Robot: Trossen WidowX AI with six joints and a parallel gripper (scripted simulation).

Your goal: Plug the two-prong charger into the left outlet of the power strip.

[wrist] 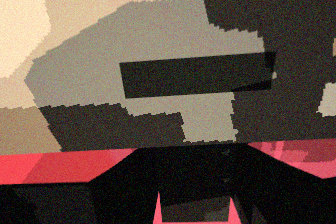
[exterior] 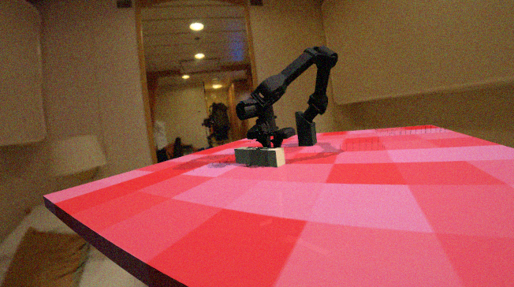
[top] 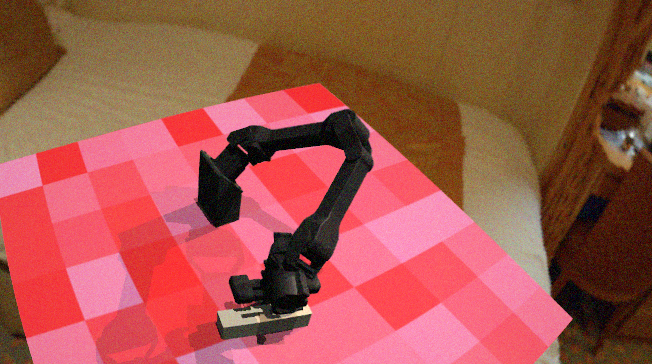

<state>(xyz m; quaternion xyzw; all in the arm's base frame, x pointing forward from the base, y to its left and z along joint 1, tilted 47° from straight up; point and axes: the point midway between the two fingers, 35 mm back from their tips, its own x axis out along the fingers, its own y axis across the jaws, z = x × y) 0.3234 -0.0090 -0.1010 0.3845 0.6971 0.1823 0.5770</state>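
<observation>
Right now the dark grey charger is 2 cm ahead of my gripper tip, 1 cm to the right of it and 1 cm above it.
</observation>
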